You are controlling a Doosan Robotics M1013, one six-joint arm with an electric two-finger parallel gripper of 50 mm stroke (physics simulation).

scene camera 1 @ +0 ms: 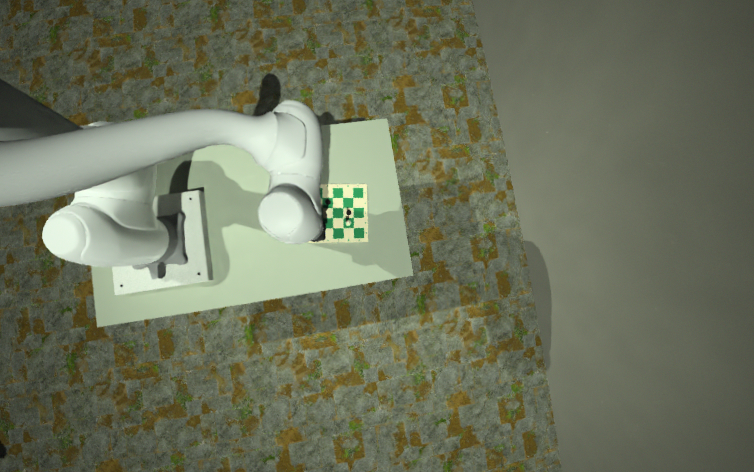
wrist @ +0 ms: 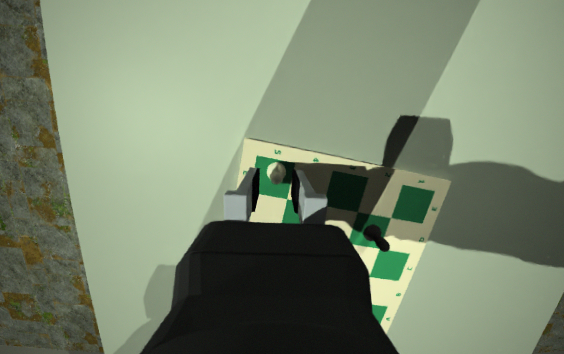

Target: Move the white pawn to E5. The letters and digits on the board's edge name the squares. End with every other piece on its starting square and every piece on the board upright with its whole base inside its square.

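Places are measured from the arm's base along level axes (x down, y right, z back), in centimetres.
Pixels of known places: gripper, fingertip midpoint: (wrist: 275,181); arm's base at its link origin: (scene camera 1: 160,240).
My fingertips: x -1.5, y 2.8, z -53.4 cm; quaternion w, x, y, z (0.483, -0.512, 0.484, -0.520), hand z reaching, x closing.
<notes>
For each thing: its top centre in the pictures, then the offset to it from my fingertips. Level surfaces: height alone.
- white pawn at its top centre: (wrist: 276,179) dy -0.1, dx +0.7, dz +0.0 cm
- board at its top centre: (wrist: 326,256) (scene camera 1: 338,213) dy -6.7, dx +3.8, dz -8.9 cm
- small pale piece at its top centre: (scene camera 1: 347,221) dy -2.6, dx -0.5, dz -12.3 cm
- pale green table at its surface level: dx +4.4 cm
The white pawn (wrist: 276,172) stands on the green corner square E5 of the board (scene camera 1: 366,202) (wrist: 247,150) in the wrist view. It looks upright; its base is hard to make out. My gripper (wrist: 275,181) is partly open around it, one finger on each side, with a gap to both. A black piece (scene camera 1: 327,202) (wrist: 372,233) stands on D2. In the scene view another black piece (scene camera 1: 348,212) is on B3 and a small pale piece (scene camera 1: 348,222) is on B4. The arm hides E5 there; the gripper body hides part of the board in the wrist view.
The board lies on a pale green table (scene camera 1: 267,261) (wrist: 125,100). The robot's white base plate (scene camera 1: 197,244) is to the left in the scene view. Shadows of the arm cross the table and the board. Patterned stone floor (scene camera 1: 333,400) surrounds the table.
</notes>
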